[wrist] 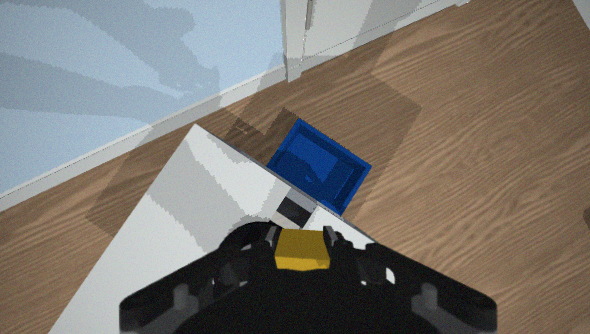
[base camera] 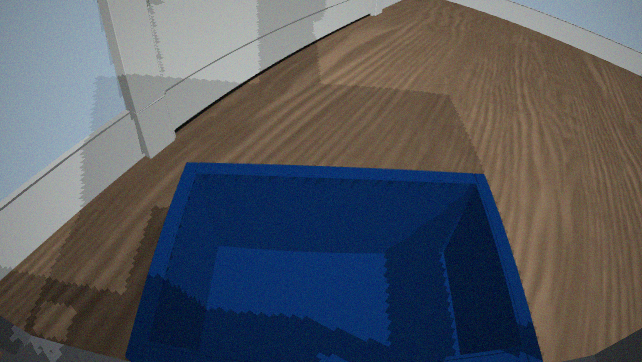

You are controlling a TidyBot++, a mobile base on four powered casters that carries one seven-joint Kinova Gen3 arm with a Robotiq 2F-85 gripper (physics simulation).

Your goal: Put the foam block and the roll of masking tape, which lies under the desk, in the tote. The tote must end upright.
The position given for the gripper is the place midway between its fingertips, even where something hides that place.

Labels:
gripper: wrist 301,236; not seen in the base camera view (out of frame)
yellow foam block: wrist 297,249; not seen in the base camera view (out of frame)

